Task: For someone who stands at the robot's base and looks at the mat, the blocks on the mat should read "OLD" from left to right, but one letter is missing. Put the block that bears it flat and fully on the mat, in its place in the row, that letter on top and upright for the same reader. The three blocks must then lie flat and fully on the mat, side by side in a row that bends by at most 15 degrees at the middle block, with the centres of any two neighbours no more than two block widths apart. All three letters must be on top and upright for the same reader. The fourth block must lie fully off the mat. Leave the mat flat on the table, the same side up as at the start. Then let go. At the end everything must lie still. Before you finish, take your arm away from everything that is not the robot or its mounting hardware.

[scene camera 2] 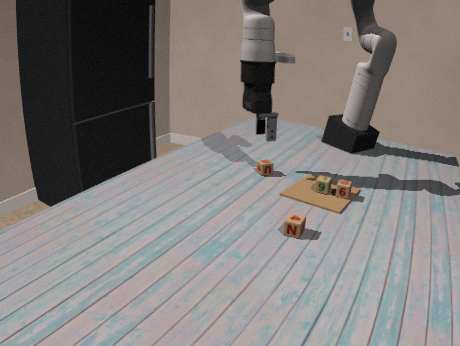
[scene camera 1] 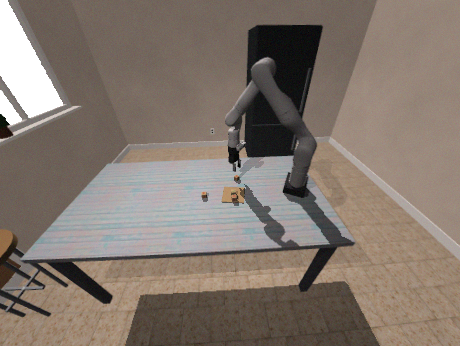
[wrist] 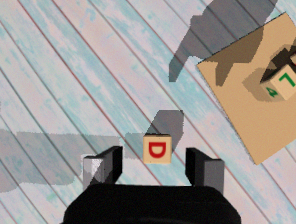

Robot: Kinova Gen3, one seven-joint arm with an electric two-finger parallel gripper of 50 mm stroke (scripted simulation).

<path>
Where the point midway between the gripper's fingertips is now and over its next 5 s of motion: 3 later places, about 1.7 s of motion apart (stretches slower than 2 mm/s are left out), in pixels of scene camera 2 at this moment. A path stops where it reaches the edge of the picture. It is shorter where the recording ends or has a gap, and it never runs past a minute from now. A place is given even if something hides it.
My gripper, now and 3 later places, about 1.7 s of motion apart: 265,137; 264,157; 263,169; 271,134
</path>
